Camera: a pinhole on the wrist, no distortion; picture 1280 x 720 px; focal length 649.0 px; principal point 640.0 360.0 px. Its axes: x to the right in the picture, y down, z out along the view. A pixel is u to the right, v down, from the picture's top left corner.
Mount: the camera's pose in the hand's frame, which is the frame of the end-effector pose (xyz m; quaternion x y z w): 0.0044 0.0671 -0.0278 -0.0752 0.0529 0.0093 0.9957
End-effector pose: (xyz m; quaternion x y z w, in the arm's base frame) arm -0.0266 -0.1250 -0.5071 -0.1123 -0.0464 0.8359 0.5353
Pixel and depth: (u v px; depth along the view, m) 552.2 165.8 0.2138
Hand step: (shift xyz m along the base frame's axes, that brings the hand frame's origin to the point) -0.0778 -0.0072 0.1822
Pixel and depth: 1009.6 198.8 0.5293
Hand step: -0.2774 0.3402 0.4117
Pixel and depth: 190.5 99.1 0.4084
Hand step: 0.0231 -0.1745 0.4547
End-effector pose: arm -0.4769 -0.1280 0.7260 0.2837 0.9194 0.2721 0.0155
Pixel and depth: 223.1 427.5 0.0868
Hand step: 0.0922 0.0693 -0.0132
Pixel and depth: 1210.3 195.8 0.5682
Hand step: -0.3733 0.5550 -0.3457
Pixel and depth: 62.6 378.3 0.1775
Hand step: 0.1922 0.0760 -0.1061
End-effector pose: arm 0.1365 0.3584 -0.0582 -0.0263 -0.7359 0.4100 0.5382
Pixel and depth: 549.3 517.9 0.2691
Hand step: -0.2544 -0.0222 -0.1334
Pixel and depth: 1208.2 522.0 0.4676
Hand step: -0.5969 0.1765 0.1582
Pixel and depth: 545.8 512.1 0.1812
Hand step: -0.1726 0.0038 -0.1015
